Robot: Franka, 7 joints.
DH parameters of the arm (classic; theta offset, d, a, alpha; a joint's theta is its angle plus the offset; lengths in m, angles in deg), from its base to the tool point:
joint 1: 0 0.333 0 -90
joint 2: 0 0 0 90
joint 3: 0 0.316 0.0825 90
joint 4: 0 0 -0.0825 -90
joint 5: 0 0.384 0 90
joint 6: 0 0 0.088 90
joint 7: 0 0.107 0 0
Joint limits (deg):
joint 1: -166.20..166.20
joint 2: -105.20..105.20
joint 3: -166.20..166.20
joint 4: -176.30..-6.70
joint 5: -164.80..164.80
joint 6: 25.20..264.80
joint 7: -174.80..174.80
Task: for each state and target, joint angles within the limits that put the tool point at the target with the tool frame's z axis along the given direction. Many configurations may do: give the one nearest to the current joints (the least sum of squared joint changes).
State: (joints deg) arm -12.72 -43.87 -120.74 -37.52 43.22 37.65 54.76
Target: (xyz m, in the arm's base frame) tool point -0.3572 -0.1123 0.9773 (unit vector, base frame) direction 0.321 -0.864 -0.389
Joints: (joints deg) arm -16.49 -25.66 -118.26 -12.78 46.30 62.21 54.76
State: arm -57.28 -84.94 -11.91 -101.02 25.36 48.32 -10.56
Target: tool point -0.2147 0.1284 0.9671 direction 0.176 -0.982 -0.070
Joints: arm -77.23 -69.21 -19.32 -80.06 3.03 96.75 -10.56
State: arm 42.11 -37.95 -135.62 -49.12 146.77 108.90 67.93
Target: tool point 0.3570 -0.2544 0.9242 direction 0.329 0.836 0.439
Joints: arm 67.62 12.39 -128.23 -81.87 138.49 66.24 67.93
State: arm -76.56 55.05 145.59 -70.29 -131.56 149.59 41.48
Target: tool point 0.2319 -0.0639 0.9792 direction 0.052 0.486 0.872
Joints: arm -63.73 61.95 150.44 -73.89 -132.17 199.54 41.48
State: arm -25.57 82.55 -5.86 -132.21 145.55 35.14 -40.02
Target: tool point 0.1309 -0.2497 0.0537 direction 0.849 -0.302 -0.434
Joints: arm 1.24 52.99 -47.76 -164.61 154.94 79.55 -40.02
